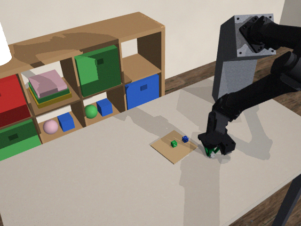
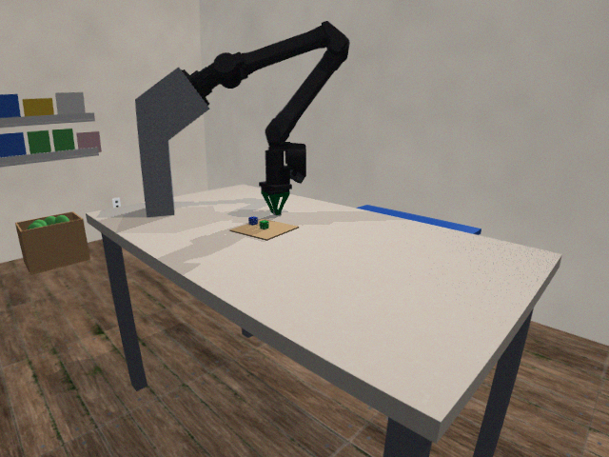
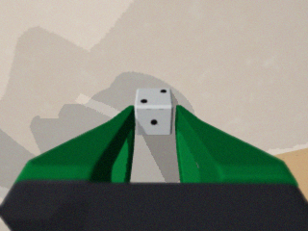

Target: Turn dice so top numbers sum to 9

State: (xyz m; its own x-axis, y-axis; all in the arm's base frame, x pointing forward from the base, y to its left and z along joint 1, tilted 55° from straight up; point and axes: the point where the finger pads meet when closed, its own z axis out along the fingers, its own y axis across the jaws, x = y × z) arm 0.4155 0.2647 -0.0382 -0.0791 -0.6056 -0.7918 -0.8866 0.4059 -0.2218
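The white die is 1 cm to the left of my hand. Round my hand: tan mat 10 cm ahead, 11 cm to the right, 1 cm below; green die 10 cm ahead, 11 cm to the right; blue die 5 cm ahead, 12 cm to the right.
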